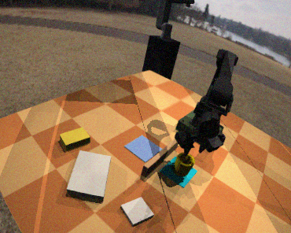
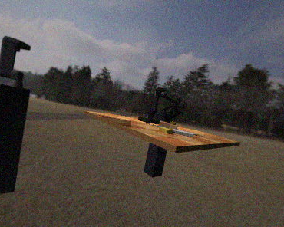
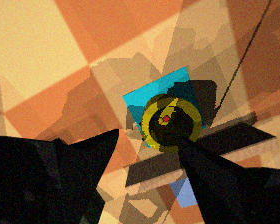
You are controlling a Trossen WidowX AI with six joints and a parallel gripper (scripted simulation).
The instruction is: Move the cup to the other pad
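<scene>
The yellow cup is 50 mm below my gripper tip, 20 mm ahead of it and 10 mm to the right of it. Also, from my gripper tip: blue pad (190 mm to the right, 100 mm below, 50 mm ahead); wooden bar (100 mm to the right, 70 mm below, 40 mm ahead); cyan pad (100 mm below, 30 mm ahead, 10 mm to the right).
</scene>
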